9 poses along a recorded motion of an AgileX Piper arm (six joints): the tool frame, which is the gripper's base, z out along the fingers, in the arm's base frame.
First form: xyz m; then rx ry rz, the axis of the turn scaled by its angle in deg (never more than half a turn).
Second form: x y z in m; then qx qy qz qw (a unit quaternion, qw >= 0). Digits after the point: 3 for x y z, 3 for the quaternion.
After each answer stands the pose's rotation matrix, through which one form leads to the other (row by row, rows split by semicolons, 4 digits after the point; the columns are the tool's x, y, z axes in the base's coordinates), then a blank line. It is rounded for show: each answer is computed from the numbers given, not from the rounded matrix.
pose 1, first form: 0.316, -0.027, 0.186, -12.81, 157.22, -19.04
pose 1, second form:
0.316, -0.027, 0.186, -0.079, 0.973, -0.118, 0.183
-0.9203 -0.1110 0.3751; -0.1974 0.9597 -0.2002; -0.3378 -0.2582 -0.9051

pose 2, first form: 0.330, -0.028, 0.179, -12.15, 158.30, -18.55
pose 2, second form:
0.330, -0.028, 0.179, -0.075, 0.975, -0.114, 0.175
-0.9276 -0.1060 0.3583; -0.1859 0.9627 -0.1966; -0.3241 -0.2490 -0.9127

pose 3, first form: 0.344, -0.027, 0.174, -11.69, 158.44, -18.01
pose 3, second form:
0.344, -0.027, 0.174, -0.072, 0.976, -0.111, 0.175
-0.9287 -0.1018 0.3567; -0.1792 0.9650 -0.1913; -0.3248 -0.2416 -0.9144

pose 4, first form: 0.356, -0.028, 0.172, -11.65, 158.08, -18.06
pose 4, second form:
0.356, -0.028, 0.172, -0.072, 0.975, -0.111, 0.178
-0.9266 -0.1006 0.3625; -0.1797 0.9648 -0.1917; -0.3304 -0.2428 -0.9121

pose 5, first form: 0.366, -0.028, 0.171, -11.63, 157.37, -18.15
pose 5, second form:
0.366, -0.028, 0.171, -0.072, 0.974, -0.112, 0.184
-0.9222 -0.0989 0.3738; -0.1814 0.9644 -0.1924; -0.3415 -0.2452 -0.9073

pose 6, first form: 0.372, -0.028, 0.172, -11.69, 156.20, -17.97
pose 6, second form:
0.372, -0.028, 0.172, -0.073, 0.972, -0.112, 0.194
-0.9144 -0.0981 0.3928; -0.1847 0.9644 -0.1892; -0.3602 -0.2455 -0.9000

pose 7, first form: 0.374, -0.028, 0.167, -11.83, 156.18, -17.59
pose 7, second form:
0.374, -0.028, 0.167, -0.074, 0.972, -0.109, 0.194
-0.9138 -0.1006 0.3935; -0.1857 0.9652 -0.1843; -0.3613 -0.2414 -0.9007

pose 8, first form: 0.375, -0.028, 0.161, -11.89, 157.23, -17.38
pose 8, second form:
0.375, -0.028, 0.161, -0.074, 0.974, -0.108, 0.185
-0.9204 -0.1036 0.3770; -0.1834 0.9660 -0.1824; -0.3452 -0.2370 -0.9081

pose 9, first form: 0.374, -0.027, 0.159, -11.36, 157.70, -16.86
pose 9, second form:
0.374, -0.027, 0.159, -0.070, 0.975, -0.104, 0.182
-0.9237 -0.0990 0.3700; -0.1750 0.9684 -0.1777; -0.3407 -0.2289 -0.9119

